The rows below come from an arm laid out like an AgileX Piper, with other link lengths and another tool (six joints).
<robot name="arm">
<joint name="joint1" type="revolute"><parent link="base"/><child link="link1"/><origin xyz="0 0 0.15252"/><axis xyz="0 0 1"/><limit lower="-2.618" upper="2.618"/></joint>
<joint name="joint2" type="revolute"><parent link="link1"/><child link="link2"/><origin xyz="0 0 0"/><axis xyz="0 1 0"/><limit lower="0" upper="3.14"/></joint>
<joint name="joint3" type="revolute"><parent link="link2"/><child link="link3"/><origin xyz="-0.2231 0 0.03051"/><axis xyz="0 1 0"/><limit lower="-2.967" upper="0"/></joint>
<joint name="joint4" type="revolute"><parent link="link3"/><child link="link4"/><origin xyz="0.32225 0 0.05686"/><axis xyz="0.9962 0 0.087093"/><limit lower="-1.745" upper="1.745"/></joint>
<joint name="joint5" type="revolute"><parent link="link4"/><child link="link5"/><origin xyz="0 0 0"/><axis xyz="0 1 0"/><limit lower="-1.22" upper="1.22"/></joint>
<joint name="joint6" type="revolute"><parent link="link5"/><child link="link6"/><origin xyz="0.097 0 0.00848"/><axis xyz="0.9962 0 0.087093"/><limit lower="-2.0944" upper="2.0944"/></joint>
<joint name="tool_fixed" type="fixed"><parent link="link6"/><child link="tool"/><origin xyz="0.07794 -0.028 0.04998" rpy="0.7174 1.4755 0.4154"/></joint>
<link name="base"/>
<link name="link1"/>
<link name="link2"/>
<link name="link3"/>
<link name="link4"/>
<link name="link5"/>
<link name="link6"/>
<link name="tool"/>
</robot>
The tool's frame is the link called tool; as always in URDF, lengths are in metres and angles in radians.
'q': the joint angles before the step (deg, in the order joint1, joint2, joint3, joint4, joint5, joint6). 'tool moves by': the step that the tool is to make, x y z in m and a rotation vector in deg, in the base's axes. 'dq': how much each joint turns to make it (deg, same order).
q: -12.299 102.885 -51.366 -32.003 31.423 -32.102
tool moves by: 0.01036 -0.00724 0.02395 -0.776 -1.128 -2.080
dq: 0.000 -1.765 -2.592 1.134 3.600 -0.060
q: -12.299 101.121 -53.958 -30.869 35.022 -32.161
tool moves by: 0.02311 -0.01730 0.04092 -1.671 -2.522 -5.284
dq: 0.001 -0.266 -7.093 0.123 6.364 2.937
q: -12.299 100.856 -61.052 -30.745 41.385 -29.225
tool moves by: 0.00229 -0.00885 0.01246 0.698 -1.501 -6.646
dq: 0.109 0.054 -2.269 0.399 3.346 5.723
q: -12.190 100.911 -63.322 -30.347 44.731 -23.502
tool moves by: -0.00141 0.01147 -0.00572 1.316 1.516 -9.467
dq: 3.581 2.826 -3.197 0.708 7.072 10.734
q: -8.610 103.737 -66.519 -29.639 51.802 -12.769
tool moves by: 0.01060 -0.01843 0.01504 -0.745 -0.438 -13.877
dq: 0.312 5.759 -10.161 0.505 9.566 10.909
